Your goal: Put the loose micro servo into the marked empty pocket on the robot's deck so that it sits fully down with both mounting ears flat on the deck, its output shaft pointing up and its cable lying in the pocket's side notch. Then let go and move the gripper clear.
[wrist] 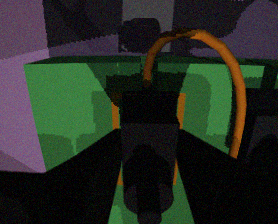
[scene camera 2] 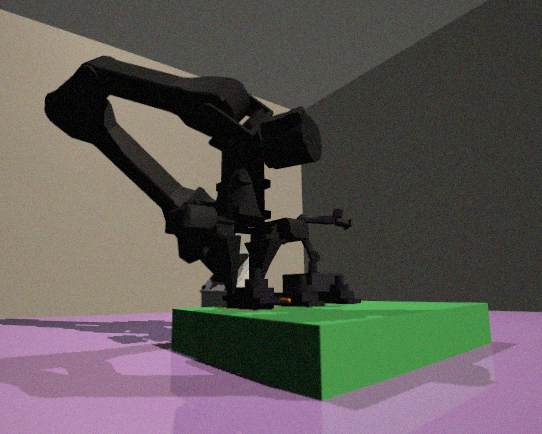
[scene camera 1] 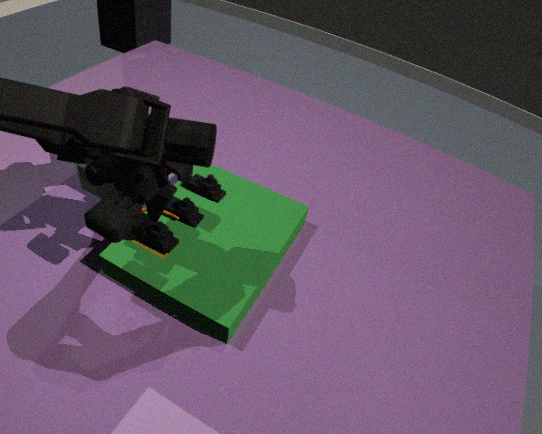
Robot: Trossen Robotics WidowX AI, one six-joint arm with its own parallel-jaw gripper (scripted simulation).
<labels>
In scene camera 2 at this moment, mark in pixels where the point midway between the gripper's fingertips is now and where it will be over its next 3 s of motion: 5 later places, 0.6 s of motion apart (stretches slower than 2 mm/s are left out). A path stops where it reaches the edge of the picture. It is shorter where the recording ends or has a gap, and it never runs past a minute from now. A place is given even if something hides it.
The gripper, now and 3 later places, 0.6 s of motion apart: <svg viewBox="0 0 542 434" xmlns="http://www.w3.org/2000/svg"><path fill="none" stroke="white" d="M242 295L241 285L276 234L297 181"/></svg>
</labels>
